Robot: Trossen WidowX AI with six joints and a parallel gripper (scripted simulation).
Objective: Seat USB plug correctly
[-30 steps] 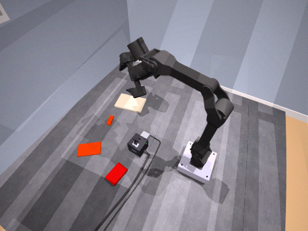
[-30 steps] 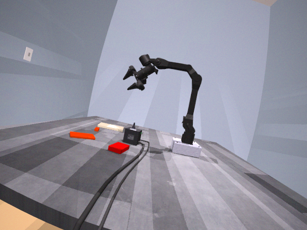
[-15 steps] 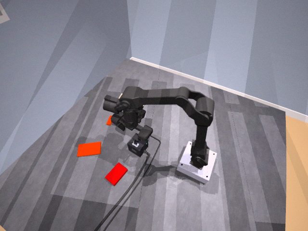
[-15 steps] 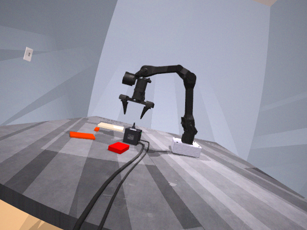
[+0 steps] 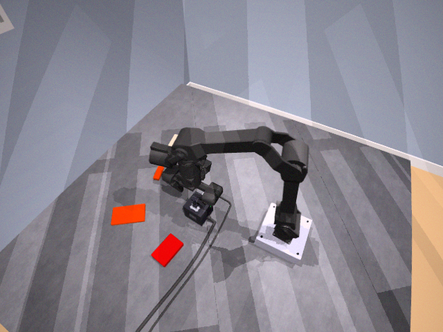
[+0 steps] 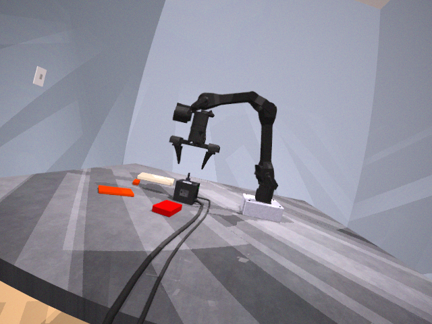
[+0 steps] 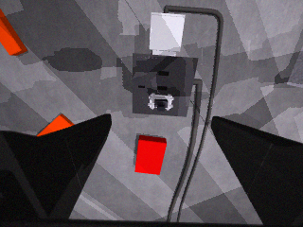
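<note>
Right now the dark USB plug is 4 cm below my gripper tip. The rest, counted from my gripper tip: pale socket (7 cm below); orange slab (21 cm ahead, 14 cm to the left, 13 cm below); red block (16 cm to the left, 13 cm below).
</note>
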